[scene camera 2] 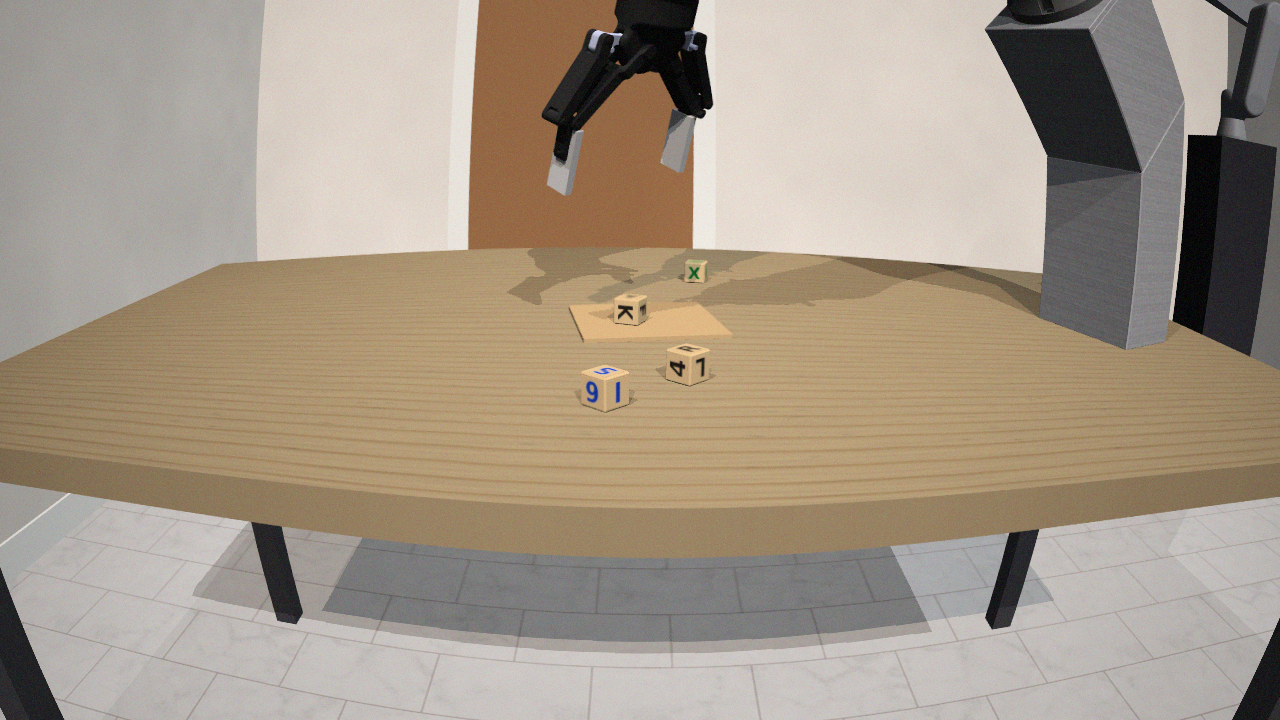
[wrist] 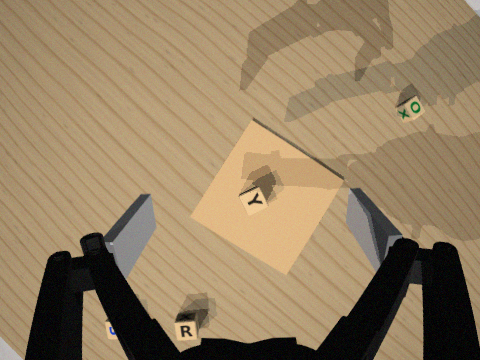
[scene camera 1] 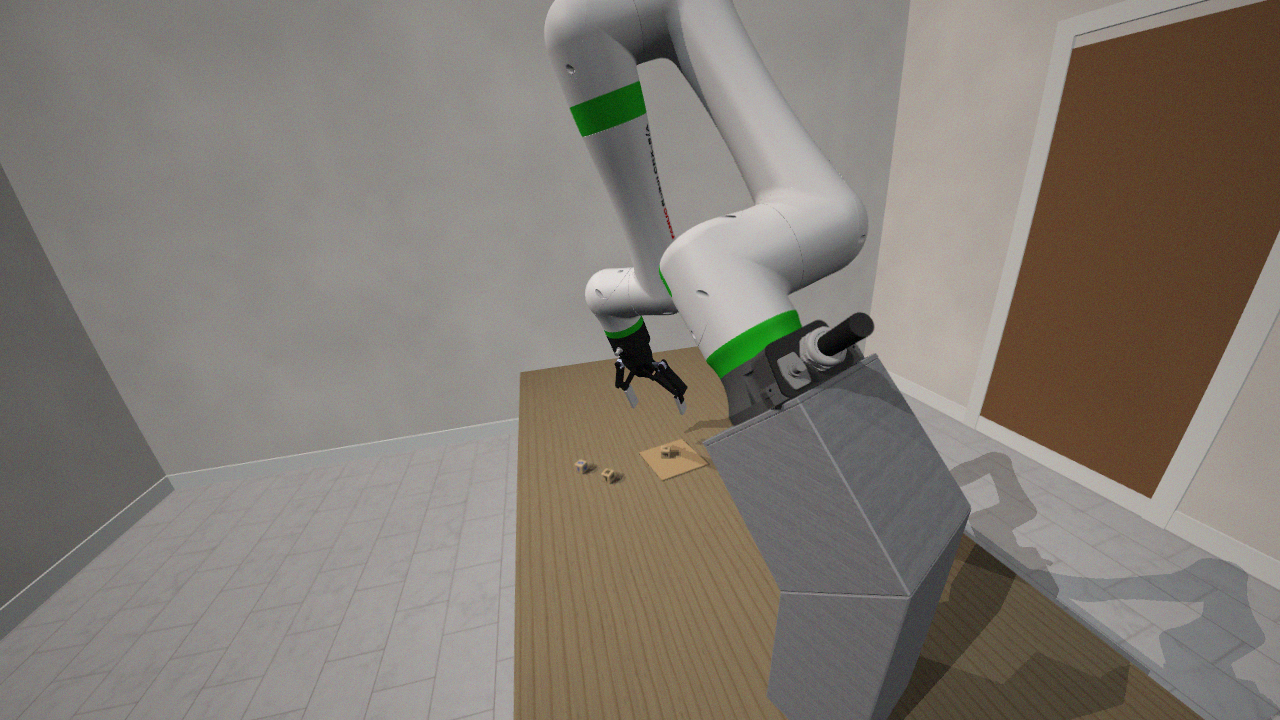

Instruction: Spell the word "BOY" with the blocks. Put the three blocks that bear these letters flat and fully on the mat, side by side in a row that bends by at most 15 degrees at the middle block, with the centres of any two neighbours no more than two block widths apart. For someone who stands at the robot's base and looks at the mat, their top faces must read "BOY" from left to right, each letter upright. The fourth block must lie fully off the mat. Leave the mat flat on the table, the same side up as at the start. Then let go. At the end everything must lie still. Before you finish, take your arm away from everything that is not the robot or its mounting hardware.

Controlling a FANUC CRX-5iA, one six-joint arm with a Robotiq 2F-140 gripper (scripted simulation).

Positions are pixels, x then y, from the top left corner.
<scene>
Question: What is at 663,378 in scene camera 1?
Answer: My gripper.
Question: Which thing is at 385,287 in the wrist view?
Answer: My gripper.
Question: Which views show my gripper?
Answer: Scene camera 2, the wrist view and scene camera 1: all of them.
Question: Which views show the tan mat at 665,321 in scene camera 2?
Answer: Scene camera 2, the wrist view and scene camera 1: all of them.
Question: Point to a tan mat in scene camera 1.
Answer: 683,459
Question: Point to a tan mat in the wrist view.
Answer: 298,190
</scene>
